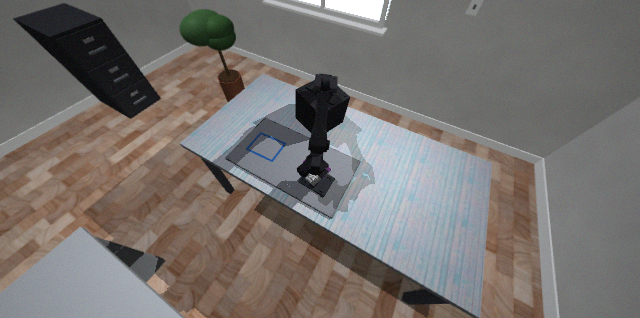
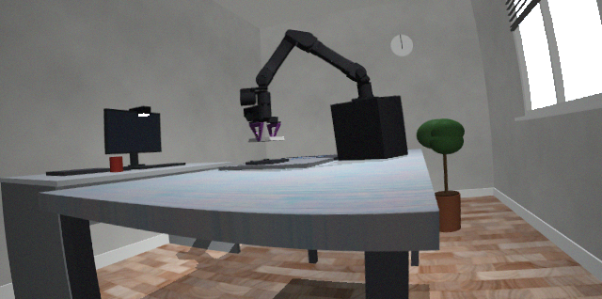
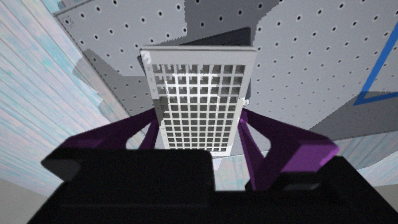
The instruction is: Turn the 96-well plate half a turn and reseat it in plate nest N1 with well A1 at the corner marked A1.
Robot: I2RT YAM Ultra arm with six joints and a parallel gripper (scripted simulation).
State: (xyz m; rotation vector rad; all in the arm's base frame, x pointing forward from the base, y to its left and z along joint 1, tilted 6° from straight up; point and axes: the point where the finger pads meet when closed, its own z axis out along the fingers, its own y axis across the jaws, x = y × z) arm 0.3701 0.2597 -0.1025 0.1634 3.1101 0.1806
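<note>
Right now the white 96-well plate is right at my hand. Also, from my hand: dark plate nest N1 (100 mm below).
</note>
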